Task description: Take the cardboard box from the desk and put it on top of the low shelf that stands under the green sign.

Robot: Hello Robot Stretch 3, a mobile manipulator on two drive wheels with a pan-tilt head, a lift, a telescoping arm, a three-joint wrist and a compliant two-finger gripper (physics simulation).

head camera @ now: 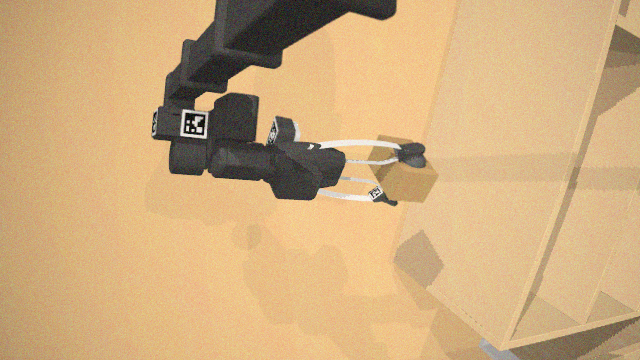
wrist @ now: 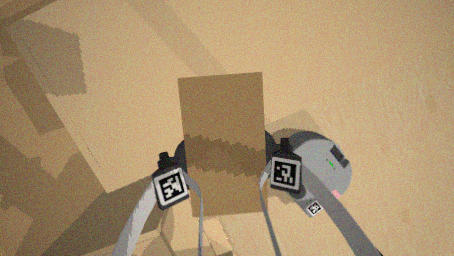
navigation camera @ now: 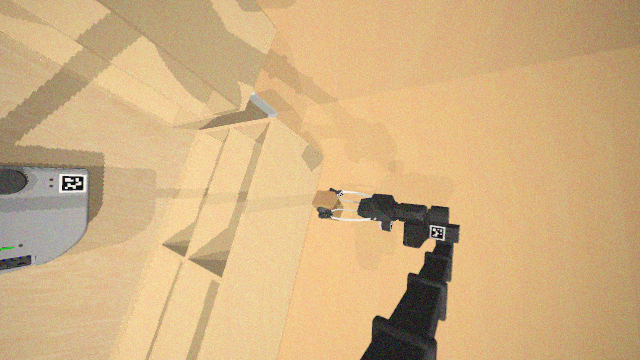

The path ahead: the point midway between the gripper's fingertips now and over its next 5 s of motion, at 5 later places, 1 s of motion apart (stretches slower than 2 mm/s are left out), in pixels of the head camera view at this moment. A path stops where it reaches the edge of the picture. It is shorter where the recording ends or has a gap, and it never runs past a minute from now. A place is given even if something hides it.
My gripper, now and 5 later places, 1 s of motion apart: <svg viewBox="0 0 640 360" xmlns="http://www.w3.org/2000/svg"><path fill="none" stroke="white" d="M415 175L455 179L501 184L523 186L512 184L486 183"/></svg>
